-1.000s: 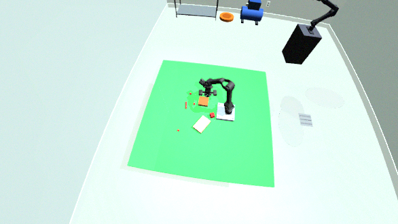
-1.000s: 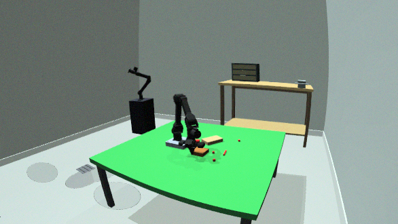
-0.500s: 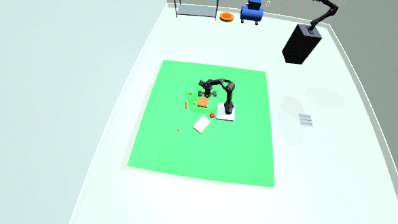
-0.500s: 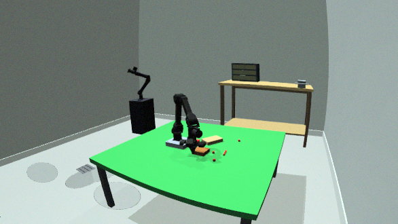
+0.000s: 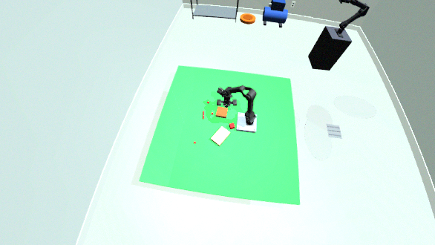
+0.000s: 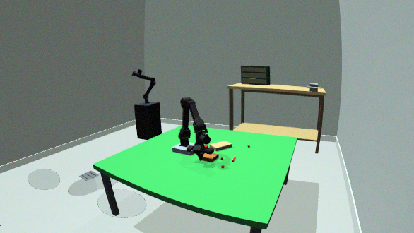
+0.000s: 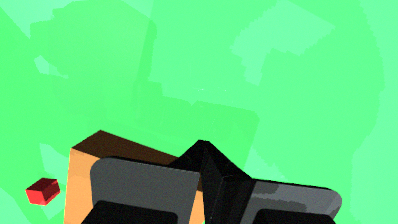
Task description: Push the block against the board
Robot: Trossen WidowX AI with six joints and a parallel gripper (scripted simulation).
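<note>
Now: gripper tip 70 mm to the right of the square block, 40 mm short of it and 10 mm below it. The rest, counted from my gripper tip: red cube (210 mm to the left, 60 mm behind, 10 mm above); board (310 mm to the left, 40 mm ahead, 10 mm above).
</note>
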